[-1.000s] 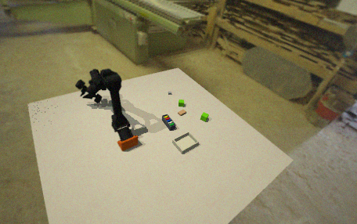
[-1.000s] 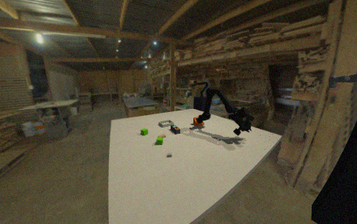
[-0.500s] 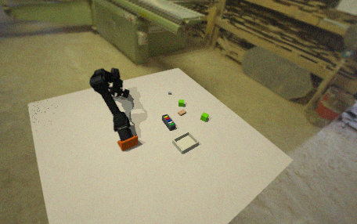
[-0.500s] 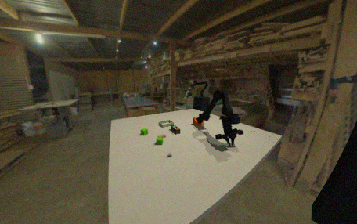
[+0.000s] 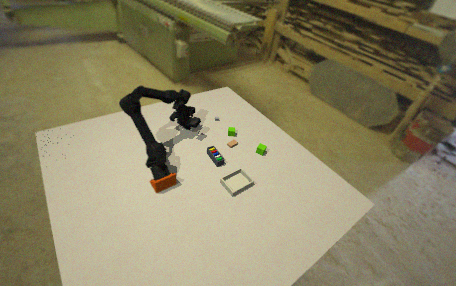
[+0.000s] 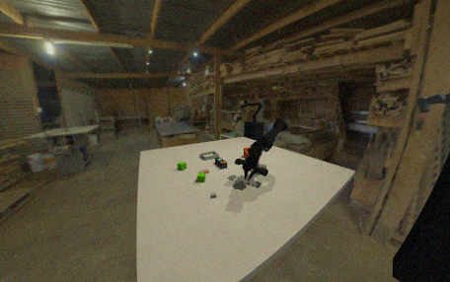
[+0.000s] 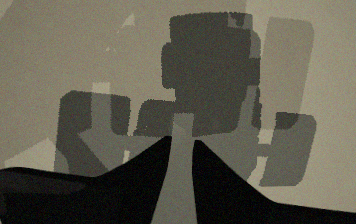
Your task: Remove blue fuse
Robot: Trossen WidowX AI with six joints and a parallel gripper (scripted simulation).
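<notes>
Now: gripper tip 27 cm to the left of the blue fuse and 2 cm below it. Also, from my gripper tip: grey tray: 1 cm behind, 47 cm to the right, 1 cm below; grey piece: 22 cm ahead, 1 cm to the left.
</notes>
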